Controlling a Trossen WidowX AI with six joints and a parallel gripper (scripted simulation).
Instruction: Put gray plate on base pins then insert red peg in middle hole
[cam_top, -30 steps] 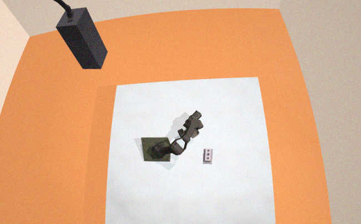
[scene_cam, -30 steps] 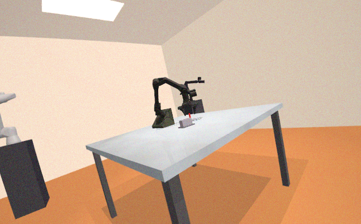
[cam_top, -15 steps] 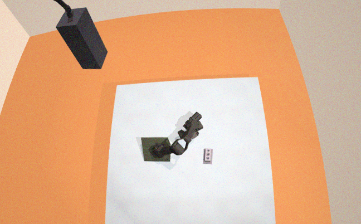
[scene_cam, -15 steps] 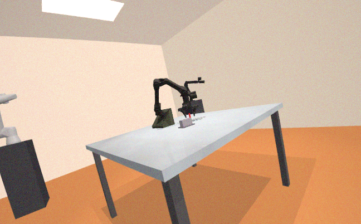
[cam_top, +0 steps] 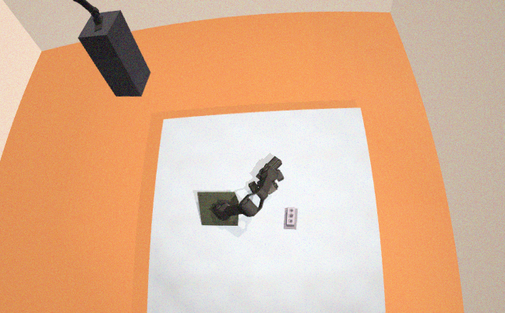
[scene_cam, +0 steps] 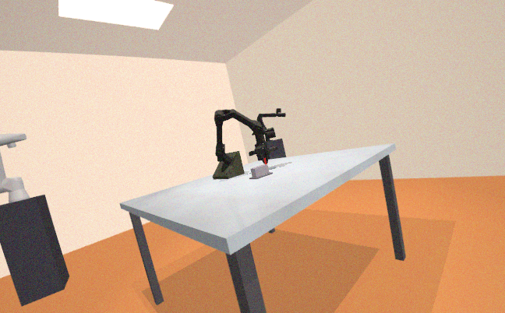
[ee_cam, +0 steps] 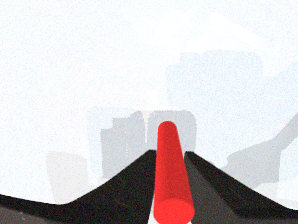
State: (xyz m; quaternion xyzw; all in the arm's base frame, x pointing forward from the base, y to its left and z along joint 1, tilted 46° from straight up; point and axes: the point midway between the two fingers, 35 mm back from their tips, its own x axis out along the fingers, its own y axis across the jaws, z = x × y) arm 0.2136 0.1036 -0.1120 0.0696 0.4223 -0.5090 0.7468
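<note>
Right now the gray plate is 16 cm to the right of my gripper tip and 15 cm ahead of it. Round my gripper tip: red peg (right at my gripper tip); base (16 cm to the right, 15 cm ahead, 3 cm below).
</note>
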